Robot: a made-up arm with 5 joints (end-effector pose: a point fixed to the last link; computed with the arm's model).
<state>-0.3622 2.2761 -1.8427 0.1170 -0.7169</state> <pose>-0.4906 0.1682 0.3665 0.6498 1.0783 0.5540</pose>
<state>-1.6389 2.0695 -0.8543 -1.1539 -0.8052</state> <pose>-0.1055 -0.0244 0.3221 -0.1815 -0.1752 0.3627</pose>
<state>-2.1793 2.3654 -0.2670 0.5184 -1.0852</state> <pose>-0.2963 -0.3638 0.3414 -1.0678 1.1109 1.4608</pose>
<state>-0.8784 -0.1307 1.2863 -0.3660 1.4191</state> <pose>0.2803 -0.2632 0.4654 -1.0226 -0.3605 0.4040</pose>
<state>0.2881 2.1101 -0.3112 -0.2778 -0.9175</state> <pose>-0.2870 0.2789 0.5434 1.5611 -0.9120 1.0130</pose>
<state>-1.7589 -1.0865 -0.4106 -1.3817 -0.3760</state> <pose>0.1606 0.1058 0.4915 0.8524 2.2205 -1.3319</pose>
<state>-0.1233 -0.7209 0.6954 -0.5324 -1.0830</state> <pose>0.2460 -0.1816 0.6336 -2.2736 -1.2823 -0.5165</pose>
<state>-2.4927 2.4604 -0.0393 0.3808 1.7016</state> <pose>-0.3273 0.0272 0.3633 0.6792 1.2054 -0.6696</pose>
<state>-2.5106 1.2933 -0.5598 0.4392 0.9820</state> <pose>-0.2894 0.3355 0.5939 0.6162 1.6093 -1.4434</pose>
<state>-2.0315 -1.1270 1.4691 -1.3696 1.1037</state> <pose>0.1442 -0.3089 0.5084 -1.1267 1.7805 1.7381</pose>
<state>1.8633 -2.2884 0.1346 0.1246 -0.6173</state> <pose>0.3712 0.0645 0.8238 1.4938 -1.0681 -0.9616</pose>
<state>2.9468 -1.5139 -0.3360 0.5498 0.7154</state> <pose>0.4757 -0.1969 0.6381 -1.8523 -0.0556 1.2195</pose>
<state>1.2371 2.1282 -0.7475 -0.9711 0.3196</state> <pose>-0.1978 -0.1237 0.5993 -2.3967 0.4028 -0.1087</pose>
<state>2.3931 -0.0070 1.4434 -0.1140 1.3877</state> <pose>0.2311 0.3510 0.4938 2.1194 0.0387 -0.4759</pose>
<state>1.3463 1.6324 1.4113 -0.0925 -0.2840</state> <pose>-0.4521 -0.0509 0.4627 -0.6656 1.8383 -0.0967</pose>
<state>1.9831 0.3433 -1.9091 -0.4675 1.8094</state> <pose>0.0317 -0.0162 0.4415 -1.0309 -2.0773 -1.5913</pose>
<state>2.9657 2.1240 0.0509 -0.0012 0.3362</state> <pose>-0.4627 -0.0786 0.4688 -0.4478 1.3928 -0.0797</pose>
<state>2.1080 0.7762 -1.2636 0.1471 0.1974</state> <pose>-0.2058 0.1641 0.0942 -0.6425 0.1995 -2.5472</pose>
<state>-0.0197 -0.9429 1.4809 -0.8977 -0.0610</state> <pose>0.4288 0.0605 0.3776 -1.2631 -1.1412 1.2664</pose>
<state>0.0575 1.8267 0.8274 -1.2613 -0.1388</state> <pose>-0.2407 -0.1969 0.5735 -2.2401 0.9363 -0.4283</pose>
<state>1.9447 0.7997 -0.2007 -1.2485 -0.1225</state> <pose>-0.0111 -0.0521 0.2618 -1.2001 -0.0680 -0.7076</pose>
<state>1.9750 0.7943 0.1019 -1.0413 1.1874</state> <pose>0.1656 0.1749 0.2128 0.3393 -0.5376 -0.6746</pose>
